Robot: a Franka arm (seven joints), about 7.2 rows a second.
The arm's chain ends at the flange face. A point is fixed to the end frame.
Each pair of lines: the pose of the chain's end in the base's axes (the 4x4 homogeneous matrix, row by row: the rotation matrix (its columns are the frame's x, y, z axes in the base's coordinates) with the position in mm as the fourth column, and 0 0 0 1 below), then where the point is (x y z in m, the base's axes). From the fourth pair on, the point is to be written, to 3 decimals.
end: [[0.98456, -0.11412, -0.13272, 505.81], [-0.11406, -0.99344, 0.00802, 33.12], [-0.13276, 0.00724, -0.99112, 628.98], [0, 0, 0, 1]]
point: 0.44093 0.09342 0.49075
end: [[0.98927, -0.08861, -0.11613, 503.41], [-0.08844, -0.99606, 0.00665, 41.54], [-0.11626, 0.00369, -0.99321, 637.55], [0, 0, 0, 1]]
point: 0.43935 0.10044 0.49834
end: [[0.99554, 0.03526, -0.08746, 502.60], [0.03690, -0.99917, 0.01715, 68.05], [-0.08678, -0.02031, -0.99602, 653.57], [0, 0, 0, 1]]
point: 0.43577 0.12208 0.51369
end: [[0.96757, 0.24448, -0.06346, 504.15], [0.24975, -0.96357, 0.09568, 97.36], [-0.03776, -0.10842, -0.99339, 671.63], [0, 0, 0, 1]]
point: 0.431 0.150 0.534
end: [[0.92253, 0.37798, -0.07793, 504.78], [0.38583, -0.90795, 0.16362, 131.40], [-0.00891, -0.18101, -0.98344, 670.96], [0, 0, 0, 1]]
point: 0.425 0.184 0.537
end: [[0.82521, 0.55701, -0.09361, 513.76], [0.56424, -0.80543, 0.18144, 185.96], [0.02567, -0.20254, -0.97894, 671.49], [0, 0, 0, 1]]
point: 0.427 0.226 0.538
